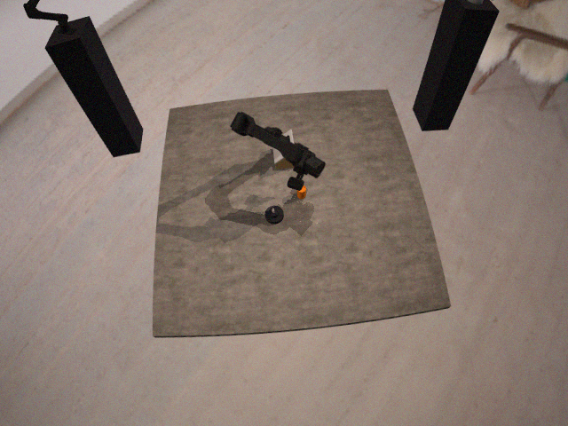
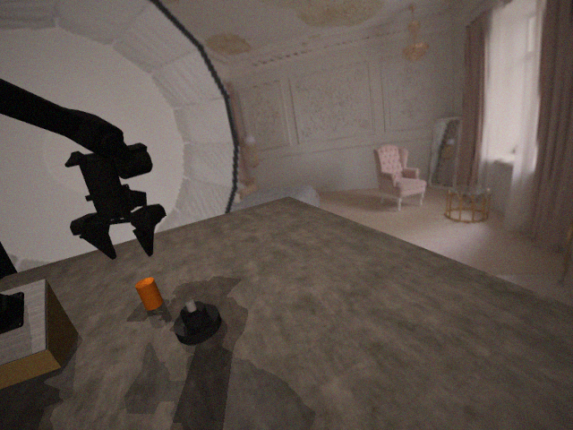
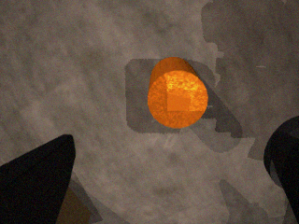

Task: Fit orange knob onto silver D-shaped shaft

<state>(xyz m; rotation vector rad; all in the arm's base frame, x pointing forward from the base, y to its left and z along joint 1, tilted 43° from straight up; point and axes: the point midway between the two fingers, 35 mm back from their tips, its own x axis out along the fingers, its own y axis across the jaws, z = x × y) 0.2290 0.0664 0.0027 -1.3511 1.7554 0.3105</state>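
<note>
Right now the orange knob is 80 mm below my gripper tip. The rest, counted from my gripper tip: black round pedestal 140 mm to the right, 90 mm below, 90 mm ahead.
</note>
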